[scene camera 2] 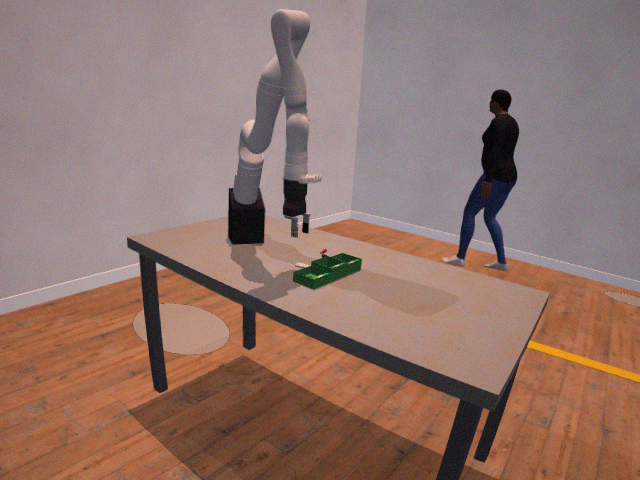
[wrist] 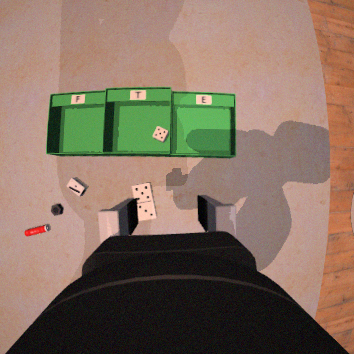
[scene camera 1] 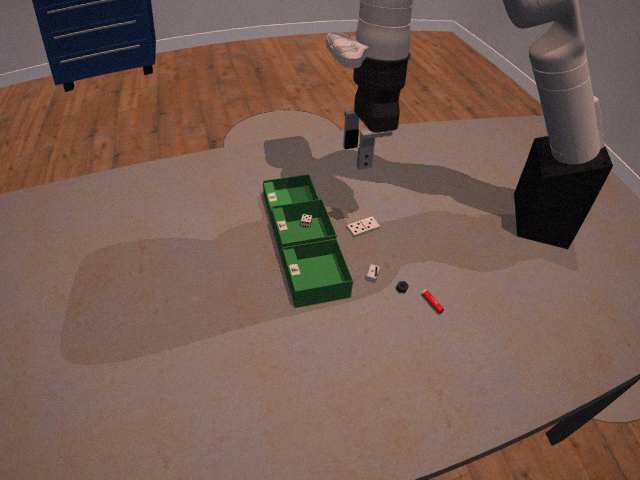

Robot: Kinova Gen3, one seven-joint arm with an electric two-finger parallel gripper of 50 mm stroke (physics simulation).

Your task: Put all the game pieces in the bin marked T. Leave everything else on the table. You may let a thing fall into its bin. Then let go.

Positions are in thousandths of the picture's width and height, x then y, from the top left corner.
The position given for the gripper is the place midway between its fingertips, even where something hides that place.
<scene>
The gripper shows in scene camera 2 (470, 489), in the wrist view (473, 592) and in scene camera 1 (559, 328). A green bin tray shows in scene camera 2 (504, 566), in the wrist view (338, 343) and in scene camera 1 (495, 566).
</scene>
